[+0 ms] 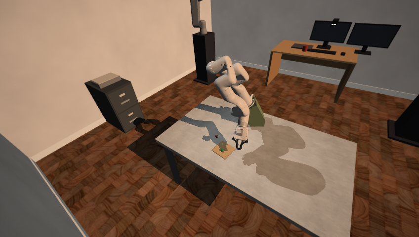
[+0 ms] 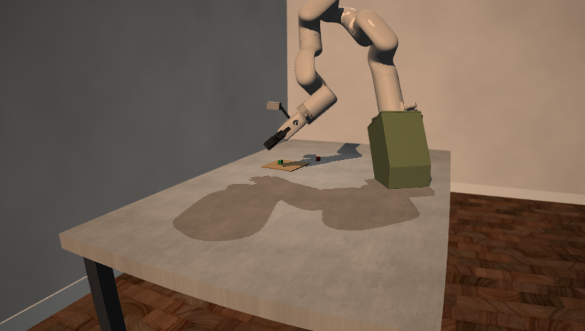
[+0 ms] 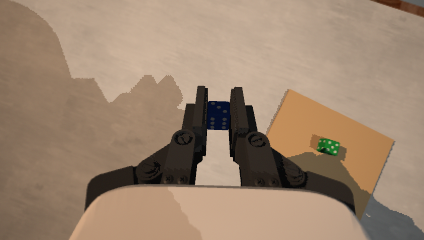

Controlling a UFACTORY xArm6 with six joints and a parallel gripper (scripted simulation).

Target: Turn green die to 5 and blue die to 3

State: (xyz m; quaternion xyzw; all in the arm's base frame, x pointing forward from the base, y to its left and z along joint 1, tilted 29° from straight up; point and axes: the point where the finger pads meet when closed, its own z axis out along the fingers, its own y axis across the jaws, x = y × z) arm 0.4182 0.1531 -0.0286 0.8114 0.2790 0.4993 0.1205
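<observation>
The tan mat lies 13 cm to the right of my hand, 11 cm below it and 1 cm ahead of it. Round my hand: blue die (1 cm below, 1 cm ahead); green die (13 cm to the right, 10 cm below, 3 cm ahead); red die (26 cm to the right, 10 cm below, 8 cm behind).
</observation>
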